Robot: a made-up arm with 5 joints.
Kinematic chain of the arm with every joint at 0, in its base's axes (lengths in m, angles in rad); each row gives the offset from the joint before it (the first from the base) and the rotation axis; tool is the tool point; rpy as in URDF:
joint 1: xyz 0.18 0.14 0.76 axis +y
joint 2: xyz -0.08 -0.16 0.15 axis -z
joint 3: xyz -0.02 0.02 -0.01 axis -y
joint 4: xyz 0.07 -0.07 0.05 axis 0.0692 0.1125 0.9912
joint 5: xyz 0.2 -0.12 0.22 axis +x
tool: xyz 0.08 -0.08 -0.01 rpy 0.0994 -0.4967 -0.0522
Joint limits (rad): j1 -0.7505..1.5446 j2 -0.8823..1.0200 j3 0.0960..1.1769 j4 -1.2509..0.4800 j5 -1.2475..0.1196
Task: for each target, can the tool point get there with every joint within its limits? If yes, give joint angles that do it. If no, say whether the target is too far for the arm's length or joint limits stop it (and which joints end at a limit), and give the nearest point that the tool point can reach.
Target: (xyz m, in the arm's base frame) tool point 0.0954 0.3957 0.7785
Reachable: no: joint limits stop it (at a limit: joint 1, joint 2, joint 3, joint 4, joint 5) | nearest point 0.0757 0.2067 1.2209 | short by 0.482 m
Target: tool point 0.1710 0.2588 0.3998
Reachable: no: joint limits stop it (at a limit: joint 1, joint 3, joint 4, joint 5) | nearest point 0.5946 0.1891 0.5209 | short by 0.446 m
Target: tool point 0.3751 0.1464 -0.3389
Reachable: no: too far | nearest point 0.5997 0.0346 0.4628 | short by 0.840 m
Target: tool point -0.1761 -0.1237 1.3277
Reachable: yes | joints -0.2090 0.5241 1.0686 0.2778 -0.4968
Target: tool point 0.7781 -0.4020 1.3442
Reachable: no: too far | nearest point 0.6311 -0.2844 1.2006 | short by 0.237 m
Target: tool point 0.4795 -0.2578 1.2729
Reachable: yes | joints 0.4805 0.2071 0.4777 0.0695 -0.8770
